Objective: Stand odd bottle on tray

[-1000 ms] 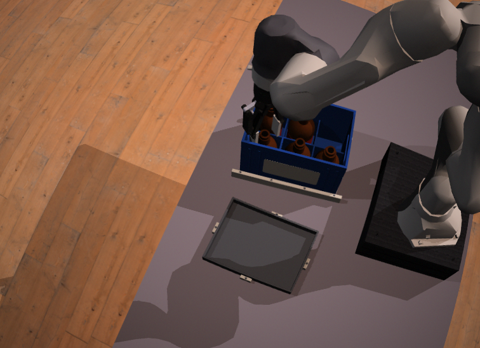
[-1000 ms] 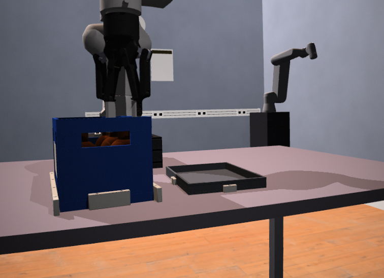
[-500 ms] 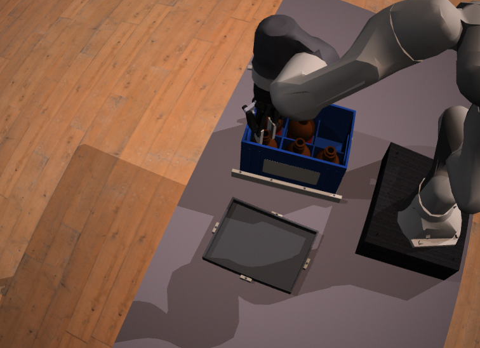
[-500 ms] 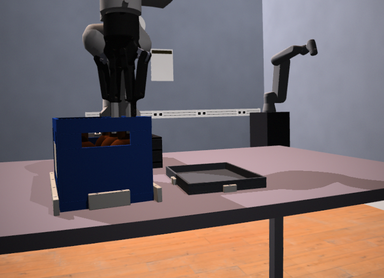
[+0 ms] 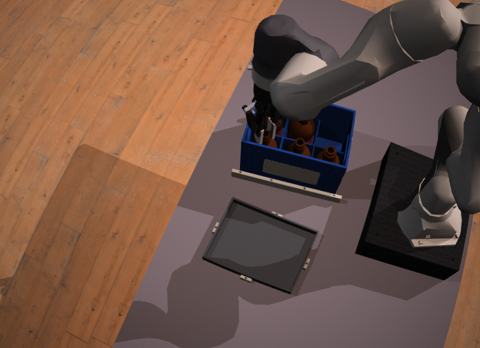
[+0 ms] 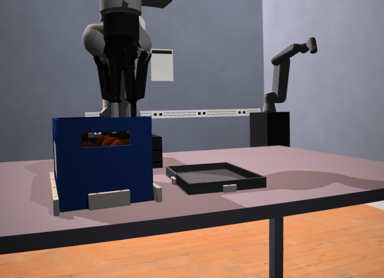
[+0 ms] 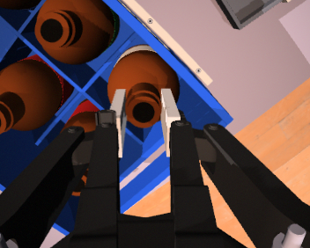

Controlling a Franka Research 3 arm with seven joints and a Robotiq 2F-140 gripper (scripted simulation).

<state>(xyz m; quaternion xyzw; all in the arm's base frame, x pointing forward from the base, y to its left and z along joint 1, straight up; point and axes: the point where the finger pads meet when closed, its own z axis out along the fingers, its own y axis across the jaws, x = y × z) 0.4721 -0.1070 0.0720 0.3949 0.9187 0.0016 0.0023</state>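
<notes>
The crate lies 90 mm below my hand, 90 mm behind it and 40 mm to the right of it. From my hand the other things lie so: bottle (170 mm behind, 90 mm below); then dark tray (240 mm to the left, 160 mm below, 60 mm behind).
</notes>
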